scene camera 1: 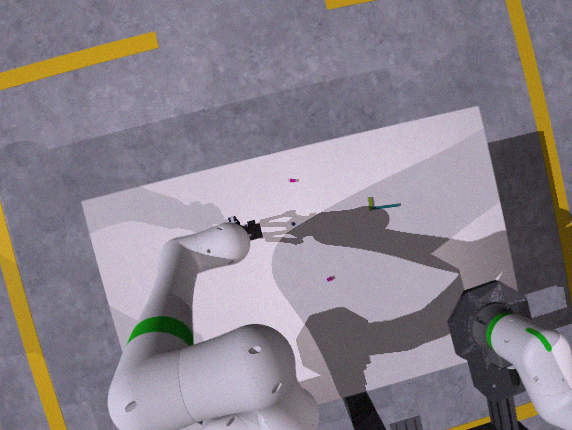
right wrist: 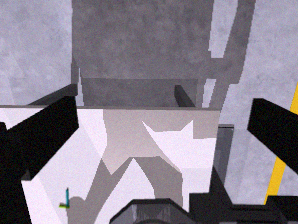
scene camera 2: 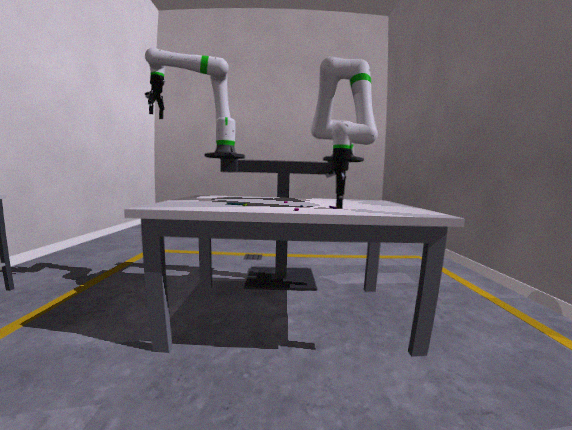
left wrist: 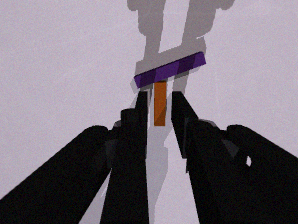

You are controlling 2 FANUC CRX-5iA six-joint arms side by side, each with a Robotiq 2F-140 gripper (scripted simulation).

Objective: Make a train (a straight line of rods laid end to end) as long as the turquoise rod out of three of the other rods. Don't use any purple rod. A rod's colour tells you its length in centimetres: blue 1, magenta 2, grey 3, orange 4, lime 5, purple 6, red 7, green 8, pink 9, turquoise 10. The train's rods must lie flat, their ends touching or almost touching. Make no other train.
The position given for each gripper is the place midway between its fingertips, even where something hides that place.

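A purple rod (left wrist: 197, 59) is part of the scene, though in the right wrist view the rod is out of frame. The left gripper (left wrist: 159, 105) is there as well, and so is the right gripper (right wrist: 162, 113).
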